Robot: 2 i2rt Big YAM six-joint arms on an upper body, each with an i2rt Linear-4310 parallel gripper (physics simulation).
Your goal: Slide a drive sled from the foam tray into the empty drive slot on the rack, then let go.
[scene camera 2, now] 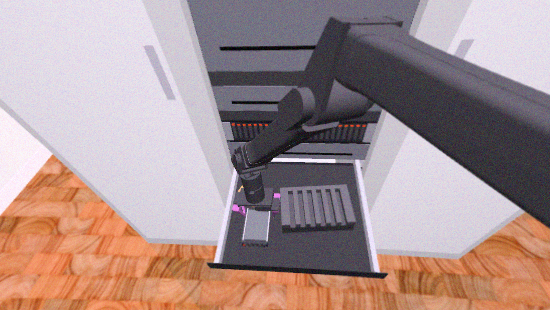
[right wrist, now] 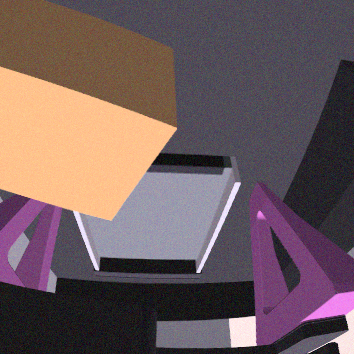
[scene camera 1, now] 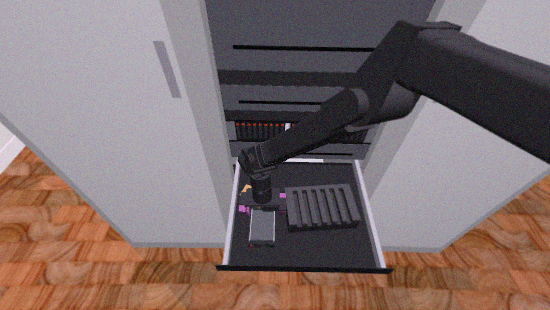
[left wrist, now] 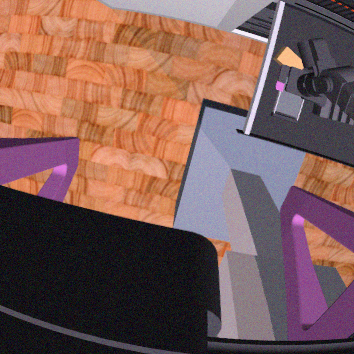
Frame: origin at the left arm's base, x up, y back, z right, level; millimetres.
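Seen in the pictures: left gripper, fingertip midpoint: (left wrist: 185, 174); right gripper, fingertip midpoint: (scene camera 2: 259, 215) (right wrist: 158, 182) (scene camera 1: 264, 216) (left wrist: 294, 86).
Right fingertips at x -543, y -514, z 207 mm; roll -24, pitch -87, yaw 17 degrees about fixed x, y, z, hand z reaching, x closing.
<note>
Offsets run from my right fingertips to a thing's top centre. "spot": to the spot under its first point.
The drive sled {dx +15, dy +41, dz -4 mm} (scene camera 1: 262, 229) (scene camera 2: 256, 227) (left wrist: 290, 106) (right wrist: 170, 220), a flat grey box with light side edges, lies flat in the drawer beside the slotted foam tray {dx +52, dy -21, dz +177 mm} (scene camera 1: 290, 207) (scene camera 2: 285, 210). My right gripper (scene camera 1: 263, 211) (scene camera 2: 258, 211) (right wrist: 158, 182) is open at the sled's rack-side end, its purple fingers to either side and apart from the sled. My left gripper (left wrist: 185, 174) is open and empty over the floor, away from the drawer. The rack's drive row {spot: dx +171, dy -213, dz -28 mm} (scene camera 1: 257, 131) (scene camera 2: 248, 131) has red-topped drives and a light gap in scene camera 1; my right arm hides part of it.
An orange block {dx +37, dy -62, dz -40 mm} (scene camera 1: 246, 188) (scene camera 2: 240, 189) (left wrist: 290, 57) (right wrist: 80, 140) covers one corner of the sled in the right wrist view. The drawer (scene camera 1: 305, 269) (scene camera 2: 300, 271) (left wrist: 265, 67) has raised side walls. Large pale doors {spot: dx +200, dy -194, dz -505 mm} (scene camera 1: 100, 125) (scene camera 2: 90, 125) flank the rack.
</note>
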